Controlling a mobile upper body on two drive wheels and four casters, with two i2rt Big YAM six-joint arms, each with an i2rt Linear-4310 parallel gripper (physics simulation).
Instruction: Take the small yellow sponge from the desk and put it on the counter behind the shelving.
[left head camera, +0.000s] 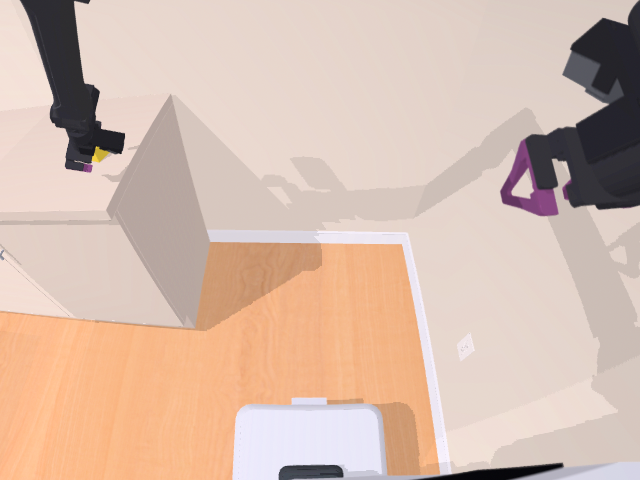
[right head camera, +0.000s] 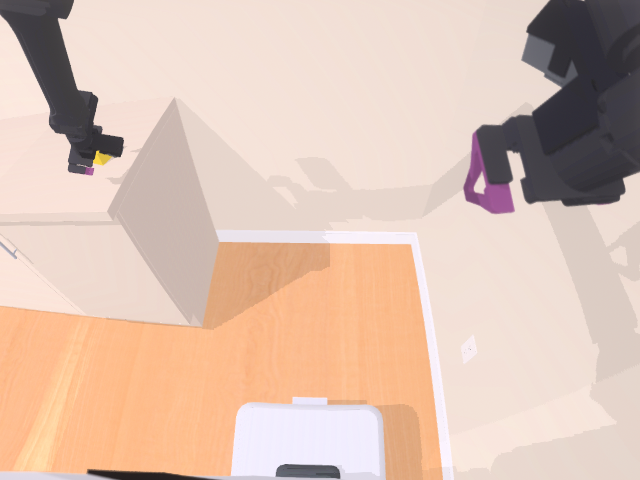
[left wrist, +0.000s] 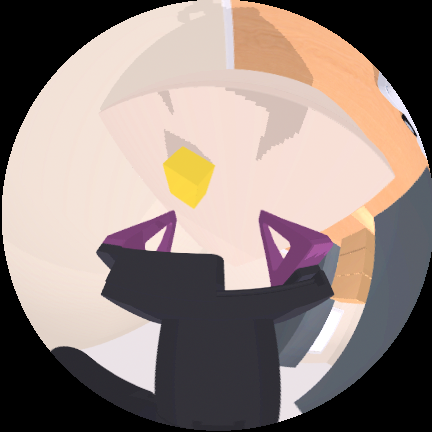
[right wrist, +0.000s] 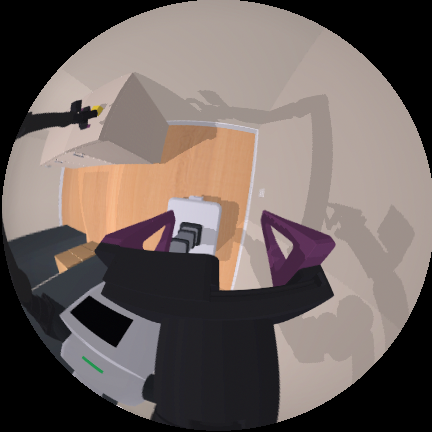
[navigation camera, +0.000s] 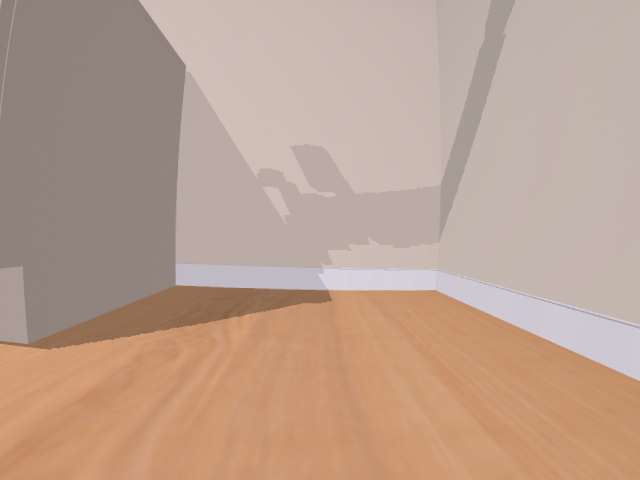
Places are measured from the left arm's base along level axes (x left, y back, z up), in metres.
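Pixels of known places: left gripper, fingertip midpoint: (left wrist: 217, 214); right gripper, fingertip midpoint: (left head camera: 535, 195) (right head camera: 505, 191) (right wrist: 217, 214).
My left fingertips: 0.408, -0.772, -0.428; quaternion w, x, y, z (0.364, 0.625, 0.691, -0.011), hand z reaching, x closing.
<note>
Behind a point stands the place of what it marks, as x, y, z.
The small yellow sponge (left head camera: 100, 154) {0.415, -0.836, -0.481} (right head camera: 102, 158) {0.417, -0.829, -0.479} (left wrist: 189, 175) {0.414, -0.837, -0.462} (right wrist: 98, 108) {0.407, -0.860, -0.467} is on the pale counter top (left head camera: 46, 193) {0.545, -0.695, -0.500} (right head camera: 46, 193) {0.581, -0.706, -0.500} (left wrist: 310, 175) {0.372, -0.702, -0.500}, near its right end in the head views. My left gripper (left wrist: 217, 214) {0.408, -0.772, -0.428} is open and empty above the counter. In the left wrist view the sponge lies beyond the fingertips, toward the left finger, apart from both; in the head views the gripper partly hides it. My right gripper (right wrist: 217, 214) {-0.435, -0.330, -0.140} (left head camera: 561, 197) is open and empty, far to the right of the counter. Neither desk nor shelving can be made out.
The counter's side panel (left head camera: 165, 206) {0.310, -0.916, -0.793} (navigation camera: 93, 170) {0.310, -0.855, -1.046} stands left of the wooden floor (left head camera: 289, 330) {-0.145, -0.718, -1.410} (navigation camera: 320, 392) {-0.245, -0.635, -1.410}. Walls with a white baseboard (left head camera: 361, 237) {-0.521, -1.233, -1.353} (navigation camera: 382, 279) {-0.529, -1.233, -1.364} meet at a corner behind. My white base (left head camera: 310, 434) {-0.226, -0.211, -1.150} is close to the right wall. Cardboard boxes (left wrist: 352, 265) {1.296, 0.551, -0.966} show in the left wrist view.
</note>
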